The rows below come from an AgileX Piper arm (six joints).
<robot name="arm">
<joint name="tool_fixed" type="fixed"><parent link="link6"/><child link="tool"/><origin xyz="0 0 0" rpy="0 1.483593 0"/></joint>
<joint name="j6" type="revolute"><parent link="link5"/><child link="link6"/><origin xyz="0.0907 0 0.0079" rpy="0 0 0"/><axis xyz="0.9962 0 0.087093"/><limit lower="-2.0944" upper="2.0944"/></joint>
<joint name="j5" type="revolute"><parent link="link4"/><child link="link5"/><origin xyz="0 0 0" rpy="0 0 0"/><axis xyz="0 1 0"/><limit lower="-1.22" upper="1.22"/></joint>
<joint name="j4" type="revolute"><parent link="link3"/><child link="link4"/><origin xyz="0.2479 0 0.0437" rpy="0 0 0"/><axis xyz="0.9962 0 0.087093"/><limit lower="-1.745" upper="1.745"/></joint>
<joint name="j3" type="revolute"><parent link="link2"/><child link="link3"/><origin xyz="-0.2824 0 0.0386" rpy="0 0 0"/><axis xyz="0 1 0"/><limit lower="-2.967" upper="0"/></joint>
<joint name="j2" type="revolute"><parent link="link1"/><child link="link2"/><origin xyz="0 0 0" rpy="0 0 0"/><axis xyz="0 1 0"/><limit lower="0" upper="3.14"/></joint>
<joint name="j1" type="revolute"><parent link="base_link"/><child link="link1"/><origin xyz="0 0 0.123" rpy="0 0 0"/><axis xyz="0 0 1"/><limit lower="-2.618" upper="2.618"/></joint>
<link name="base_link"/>
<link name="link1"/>
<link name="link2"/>
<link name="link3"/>
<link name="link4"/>
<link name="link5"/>
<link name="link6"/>
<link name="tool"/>
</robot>
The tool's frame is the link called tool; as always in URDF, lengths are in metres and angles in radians.
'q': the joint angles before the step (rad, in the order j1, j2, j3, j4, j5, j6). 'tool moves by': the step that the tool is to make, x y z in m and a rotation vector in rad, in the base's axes. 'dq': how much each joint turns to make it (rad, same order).
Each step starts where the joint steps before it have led.
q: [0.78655, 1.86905, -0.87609, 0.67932, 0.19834, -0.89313]
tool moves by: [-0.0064, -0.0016, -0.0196, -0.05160, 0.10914, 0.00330]
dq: [-0.00011, 0.05330, -0.00008, -0.02125, 0.06898, 0.04399]
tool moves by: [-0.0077, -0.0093, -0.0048, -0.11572, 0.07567, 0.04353]
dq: [0.00010, 0.00173, -0.00009, -0.24910, 0.11667, 0.20781]
